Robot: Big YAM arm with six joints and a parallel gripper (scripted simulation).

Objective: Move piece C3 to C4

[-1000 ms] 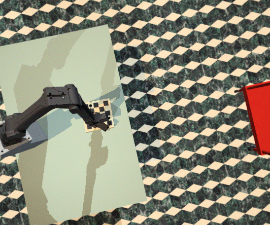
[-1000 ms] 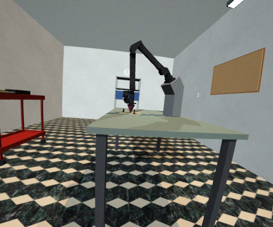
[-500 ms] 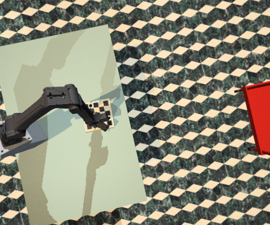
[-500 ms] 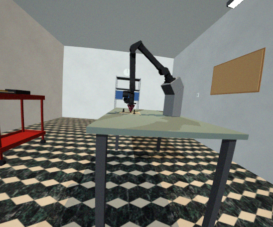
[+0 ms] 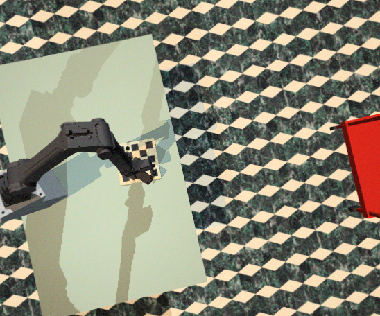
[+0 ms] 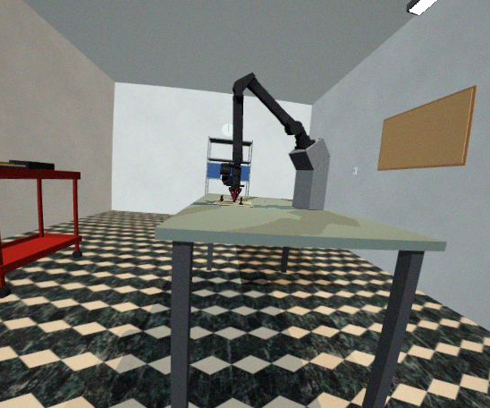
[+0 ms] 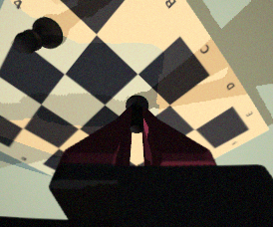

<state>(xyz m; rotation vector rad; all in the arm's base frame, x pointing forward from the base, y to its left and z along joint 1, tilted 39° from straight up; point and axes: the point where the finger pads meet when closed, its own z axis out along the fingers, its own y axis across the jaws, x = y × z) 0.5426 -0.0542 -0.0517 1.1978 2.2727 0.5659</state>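
Right now the small chessboard is 4 cm to the left of my hand, 2 cm below it and 1 cm ahead of it.
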